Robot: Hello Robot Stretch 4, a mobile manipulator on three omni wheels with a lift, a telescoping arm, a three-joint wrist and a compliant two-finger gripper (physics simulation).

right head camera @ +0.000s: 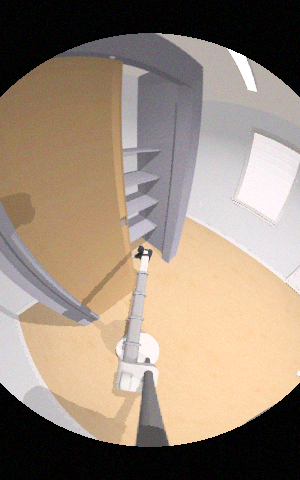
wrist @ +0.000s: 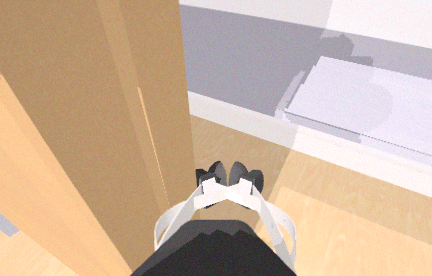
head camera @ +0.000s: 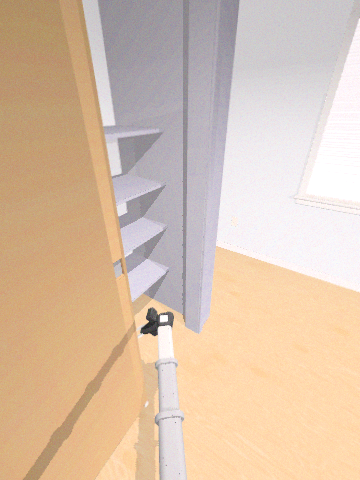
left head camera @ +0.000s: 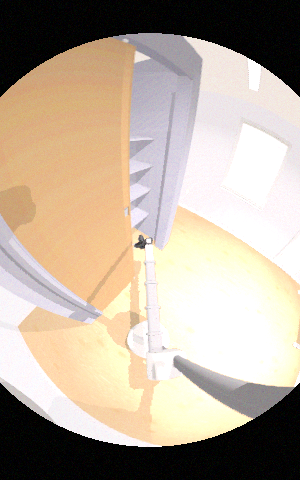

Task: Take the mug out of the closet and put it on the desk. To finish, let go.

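Pixels of known places: gripper, fingertip midpoint: [wrist: 228, 176]; robot's base at its link origin: [right head camera: 138, 349].
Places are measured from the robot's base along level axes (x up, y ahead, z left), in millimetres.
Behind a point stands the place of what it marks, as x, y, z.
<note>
The closet [head camera: 150, 75] @(1660, 1546, -5) [left head camera: 155, 110] @(1715, 1512, -46) [right head camera: 159, 115] @(1790, 1529, -26) is grey, with several shelves showing past the edge of a wooden door. My gripper [head camera: 145, 329] [left head camera: 140, 243] [right head camera: 139, 254] [wrist: 228, 176] @(478, 865, 216) is low at the closet opening, beside the door's edge and tilted downward. Its dark fingertips are nearly together, with nothing seen between them. In the wrist view a low pale shelf or board [wrist: 340, 100] @(431, 1099, 366) lies ahead and to the right of the fingers, inside the closet. The mug and the desk do not show in these views. Much of the closet's inside is hidden behind the door.
The wooden door [head camera: 50, 200] @(1332, 634, 253) [left head camera: 65, 140] @(1508, 543, 330) [right head camera: 65, 125] @(1633, 576, 302) [wrist: 60, 100] @(636, 787, 138) stands close on the gripper's left. The closet's grey right post [head camera: 199, 200] @(1085, 1233, -230) stands just right of the arm. A window [head camera: 335, 150] @(1209, 1871, -1453) [left head camera: 257, 165] @(1414, 1680, -1680) [right head camera: 267, 177] @(1389, 1712, -1640) is in the wall at the right.
</note>
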